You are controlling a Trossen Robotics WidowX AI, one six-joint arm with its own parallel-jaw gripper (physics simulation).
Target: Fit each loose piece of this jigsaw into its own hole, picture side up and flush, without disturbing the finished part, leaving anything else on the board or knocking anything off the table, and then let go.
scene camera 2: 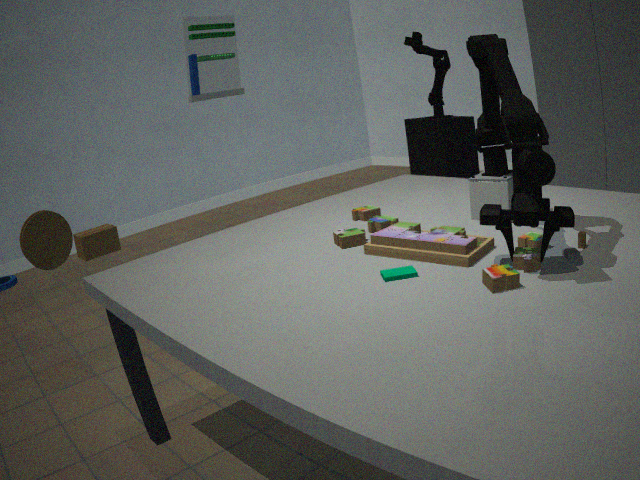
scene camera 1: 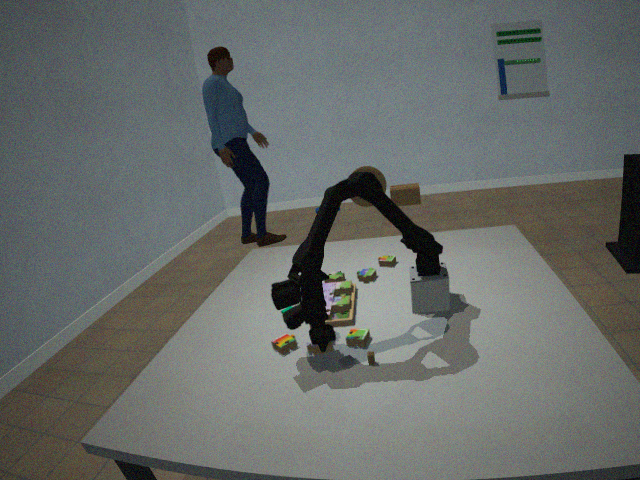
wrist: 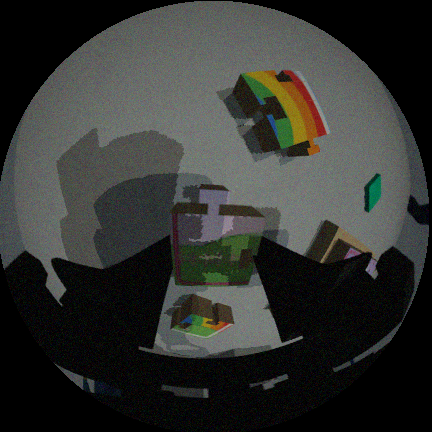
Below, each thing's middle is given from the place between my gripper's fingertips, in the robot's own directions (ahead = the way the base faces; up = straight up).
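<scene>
I am looking at the jigsaw board (scene camera 2: 484, 244), and I find it 230 mm to the right of my hand and 40 mm ahead of it.
</scene>
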